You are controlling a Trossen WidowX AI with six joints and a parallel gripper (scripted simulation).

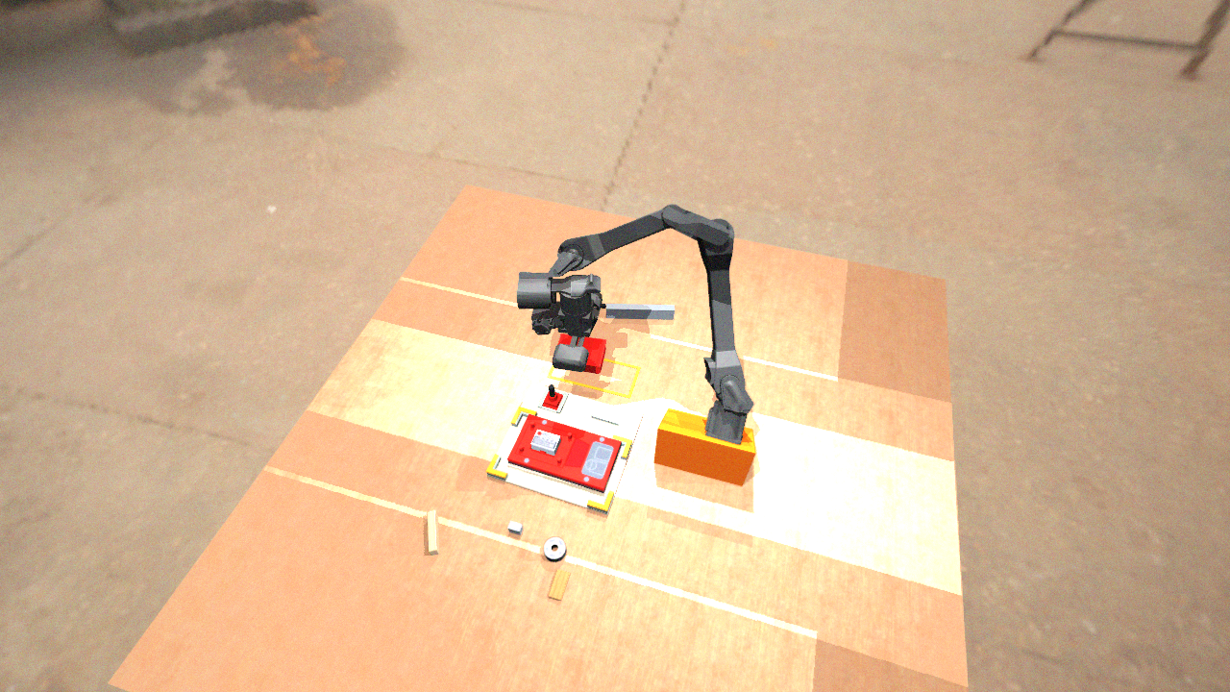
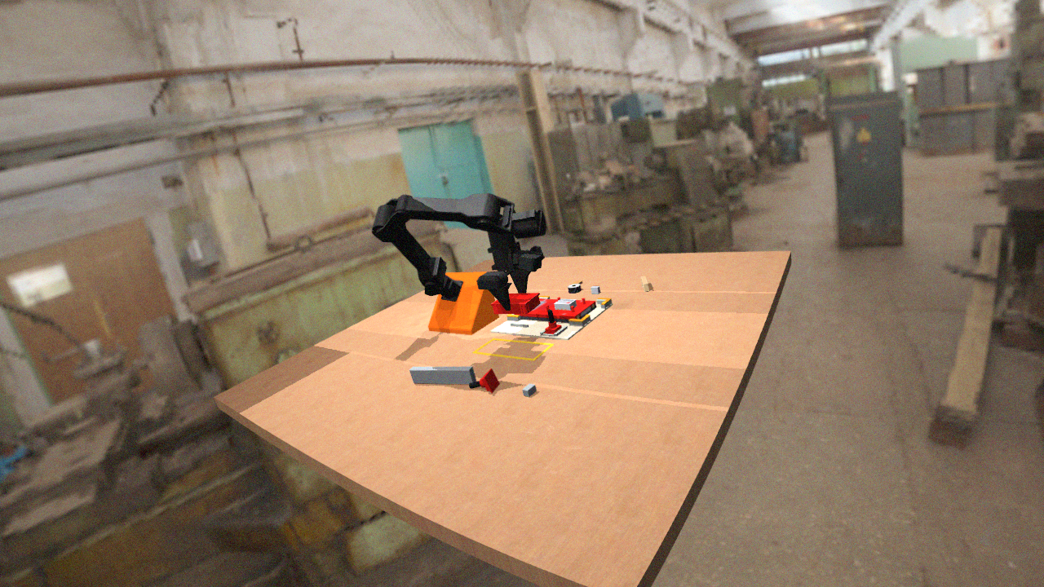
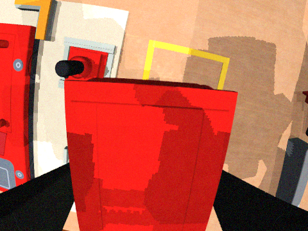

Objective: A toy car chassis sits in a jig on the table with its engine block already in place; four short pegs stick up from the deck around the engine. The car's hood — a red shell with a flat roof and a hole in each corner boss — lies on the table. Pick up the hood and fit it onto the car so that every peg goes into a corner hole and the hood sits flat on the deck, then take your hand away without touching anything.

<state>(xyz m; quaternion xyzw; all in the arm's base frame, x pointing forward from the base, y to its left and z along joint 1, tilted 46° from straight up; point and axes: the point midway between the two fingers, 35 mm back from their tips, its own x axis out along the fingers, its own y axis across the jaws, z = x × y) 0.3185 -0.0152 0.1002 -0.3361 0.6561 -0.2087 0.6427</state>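
Right now my gripper tip is 10 mm short of the grey engine block, 180 mm to the right of it and 80 mm above it. Round my gripper tip: grey bar (60 mm behind, 220 mm to the right, 80 mm below); then red hood (10 mm above).
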